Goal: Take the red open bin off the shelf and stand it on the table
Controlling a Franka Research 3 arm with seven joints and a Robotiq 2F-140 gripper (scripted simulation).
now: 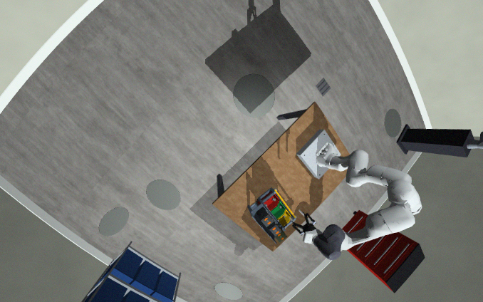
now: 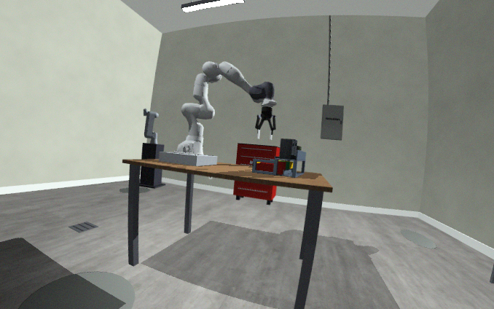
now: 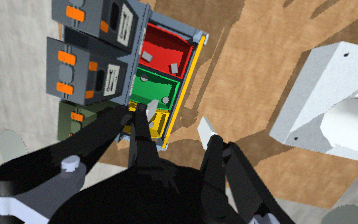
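The yellow strip is 190 mm below my hand. From my hand the other things lie so: green bin: 100 mm ahead, 30 mm to the right, 210 mm below; then red open bin: 60 mm ahead, 140 mm to the right, 210 mm below; then black box: 150 mm ahead, 170 mm to the right, 90 mm below.
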